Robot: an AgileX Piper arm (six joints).
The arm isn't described. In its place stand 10 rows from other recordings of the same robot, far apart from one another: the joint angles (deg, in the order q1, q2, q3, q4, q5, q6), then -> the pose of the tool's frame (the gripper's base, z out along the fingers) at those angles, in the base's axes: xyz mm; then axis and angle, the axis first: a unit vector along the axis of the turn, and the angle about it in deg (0 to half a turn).
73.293, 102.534, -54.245, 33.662, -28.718, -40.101 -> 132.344, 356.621, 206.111, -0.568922, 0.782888, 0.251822, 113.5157
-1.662, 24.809, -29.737, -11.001, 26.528, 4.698 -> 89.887, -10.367, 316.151, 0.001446, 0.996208, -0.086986, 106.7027
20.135, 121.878, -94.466, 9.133, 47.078, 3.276 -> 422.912, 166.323, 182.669, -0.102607, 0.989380, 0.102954, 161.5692
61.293, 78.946, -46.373, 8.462, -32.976, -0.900 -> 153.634, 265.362, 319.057, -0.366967, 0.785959, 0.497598, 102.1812
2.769, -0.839, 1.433, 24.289, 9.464, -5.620 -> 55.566, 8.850, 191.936, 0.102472, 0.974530, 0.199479, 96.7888
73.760, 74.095, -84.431, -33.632, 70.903, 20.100 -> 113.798, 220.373, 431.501, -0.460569, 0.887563, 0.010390, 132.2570
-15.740, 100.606, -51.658, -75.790, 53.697, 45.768 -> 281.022, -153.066, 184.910, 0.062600, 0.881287, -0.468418, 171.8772
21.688, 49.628, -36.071, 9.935, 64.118, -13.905 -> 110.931, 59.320, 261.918, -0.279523, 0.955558, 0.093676, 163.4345
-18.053, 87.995, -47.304, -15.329, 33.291, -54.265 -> 261.033, -98.970, 194.626, -0.395993, 0.900051, -0.181927, 169.5056
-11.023, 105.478, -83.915, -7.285, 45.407, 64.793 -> 393.108, -84.948, 254.603, 0.586589, 0.807483, 0.062319, 152.1950
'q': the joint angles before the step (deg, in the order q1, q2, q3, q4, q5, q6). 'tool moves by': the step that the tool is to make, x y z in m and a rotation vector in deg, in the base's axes. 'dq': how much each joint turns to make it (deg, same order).
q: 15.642 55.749 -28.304 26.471 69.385 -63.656
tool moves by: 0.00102 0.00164 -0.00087 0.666 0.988 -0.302
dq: 0.000 0.746 -0.001 0.974 0.058 -0.057
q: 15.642 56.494 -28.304 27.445 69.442 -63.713
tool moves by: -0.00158 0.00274 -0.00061 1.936 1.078 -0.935
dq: -0.001 0.000 0.516 2.349 0.001 0.000
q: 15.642 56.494 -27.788 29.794 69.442 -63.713
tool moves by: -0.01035 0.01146 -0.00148 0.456 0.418 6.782
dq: 6.761 0.001 0.458 0.631 -0.059 -0.345
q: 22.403 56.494 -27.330 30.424 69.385 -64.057
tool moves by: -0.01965 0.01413 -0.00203 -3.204 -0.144 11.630
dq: 13.178 0.000 0.001 -3.094 -0.001 3.151
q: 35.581 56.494 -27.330 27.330 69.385 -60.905
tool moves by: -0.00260 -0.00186 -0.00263 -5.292 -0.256 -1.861
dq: 3.209 0.000 0.000 -4.583 -0.001 7.563
